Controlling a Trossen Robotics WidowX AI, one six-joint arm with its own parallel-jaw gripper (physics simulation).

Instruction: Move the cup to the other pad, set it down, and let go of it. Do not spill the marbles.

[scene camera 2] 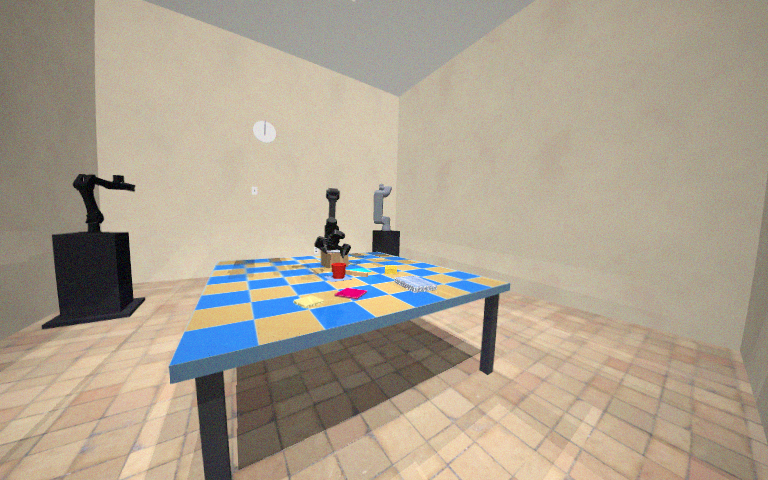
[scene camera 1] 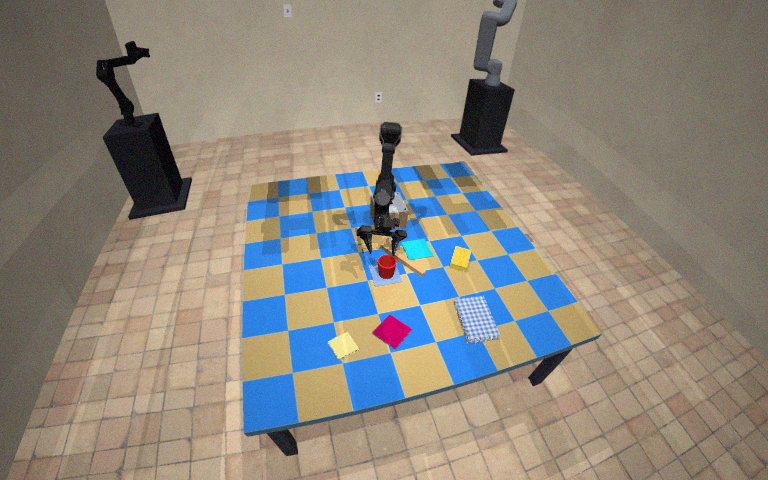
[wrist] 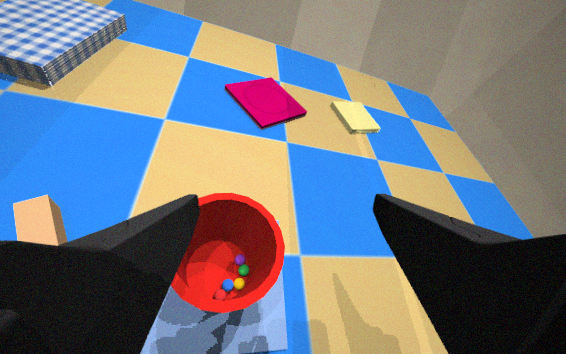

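Seen in the pictures: gripper, fingertip midpoint: [scene camera 2: 335, 255] [scene camera 1: 382, 254] [wrist: 287, 202]; arm's base at its link origin: [scene camera 2: 330, 249].
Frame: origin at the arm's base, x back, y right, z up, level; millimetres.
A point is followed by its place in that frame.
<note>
A red cup [scene camera 1: 387, 267] {x -372, y 107, z -31 mm} [scene camera 2: 338, 270] {x -371, y 113, z -58 mm} [wrist: 272, 245] {x -342, y 128, z -38 mm} stands upright on a light blue-grey pad [scene camera 1: 390, 281] {x -385, y 95, z -103 mm} [wrist: 274, 325] {x -297, y 145, z -103 mm}. Several coloured marbles [wrist: 239, 283] {x -328, y 113, z -86 mm} lie inside at its bottom. A magenta square pad [scene camera 1: 391, 331] {x -605, y 167, z -98 mm} [scene camera 2: 351, 293] {x -616, y 170, z -98 mm} [wrist: 266, 102] {x -591, y 159, z -98 mm} with a faint circle lies nearer the table's front edge, with nothing on it. My gripper [scene camera 1: 382, 253] {x -346, y 121, z 14 mm} [wrist: 287, 202] {x -346, y 121, z 14 mm} is open and empty, above and slightly behind the cup in the first scene view. In the wrist view the cup is off-centre towards the left finger, which hides part of its left rim.
A wooden stick [scene camera 1: 410, 263] {x -332, y -9, z -84 mm} [wrist: 36, 222] {x -373, y -33, z -84 mm} lies beside the cup's pad. Also on the chequered table are a cyan square [scene camera 1: 417, 249] {x -246, y -78, z -103 mm}, a yellow block [scene camera 1: 460, 258] {x -370, y -221, z -76 mm}, a checked cloth block [scene camera 1: 476, 318] {x -657, y -140, z -82 mm} [wrist: 55, 30] {x -631, y -123, z -81 mm} and a pale yellow square [scene camera 1: 343, 345] {x -613, y 339, z -96 mm} [wrist: 356, 116] {x -606, y 336, z -96 mm}.
</note>
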